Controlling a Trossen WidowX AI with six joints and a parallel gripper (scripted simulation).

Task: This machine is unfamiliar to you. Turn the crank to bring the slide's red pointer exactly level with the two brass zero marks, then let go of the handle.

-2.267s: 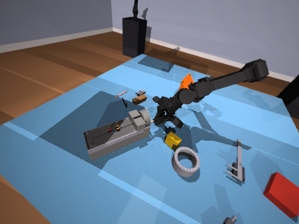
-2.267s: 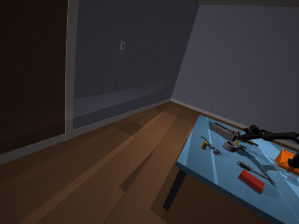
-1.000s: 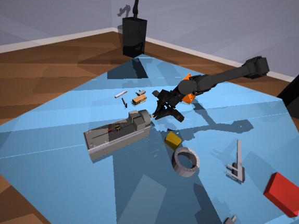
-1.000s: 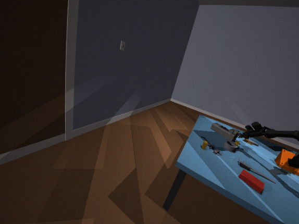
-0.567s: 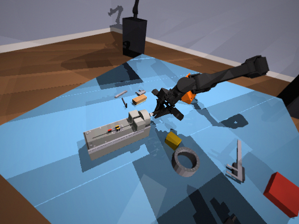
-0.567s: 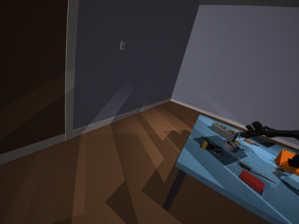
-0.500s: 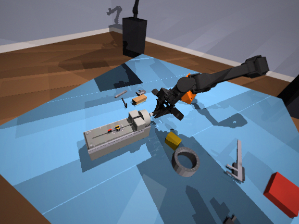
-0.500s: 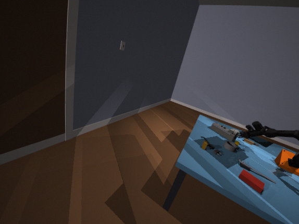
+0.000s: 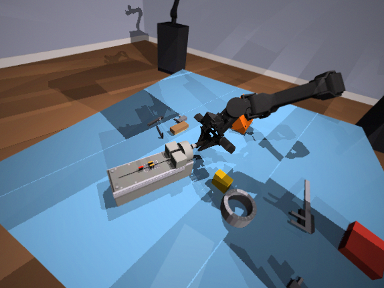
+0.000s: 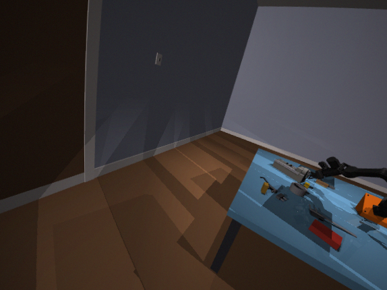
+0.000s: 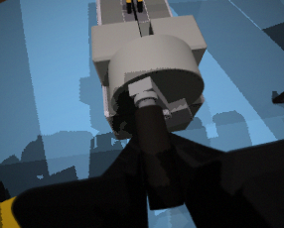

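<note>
Now: gripper tip 20 mm below the dark crank handle, 10 mm to the right of it and 10 mm past it. Also, from my gripper tip: yellow block 120 mm to the left, 60 mm below, 40 mm ahead; red pointer 160 mm ahead, 120 mm to the right, 10 mm below; brown block 160 mm behind, 150 mm to the right, 80 mm below.
</note>
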